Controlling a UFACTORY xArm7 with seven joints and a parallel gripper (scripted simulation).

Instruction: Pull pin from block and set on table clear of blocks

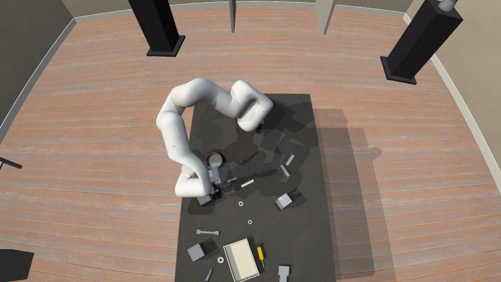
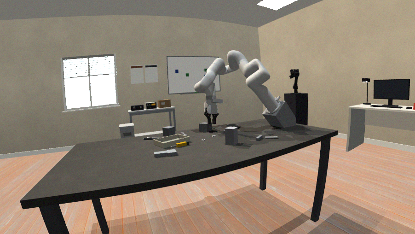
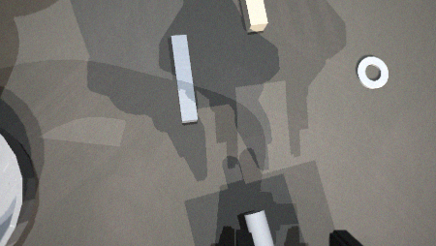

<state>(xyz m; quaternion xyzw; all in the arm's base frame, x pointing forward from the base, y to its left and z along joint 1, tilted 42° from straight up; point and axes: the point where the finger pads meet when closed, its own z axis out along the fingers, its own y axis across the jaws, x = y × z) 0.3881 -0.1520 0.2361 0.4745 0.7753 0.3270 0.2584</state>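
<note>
Right now my hand is 9 cm past the grey bar, 8 cm to the right of it and 7 cm above it. The rest, counted from my hand: round dish (18 cm behind, 7 cm below, 5 cm to the right); then cream bar (16 cm to the left, 8 cm behind, 7 cm below); then taller grey block (36 cm to the left, 2 cm below).
</note>
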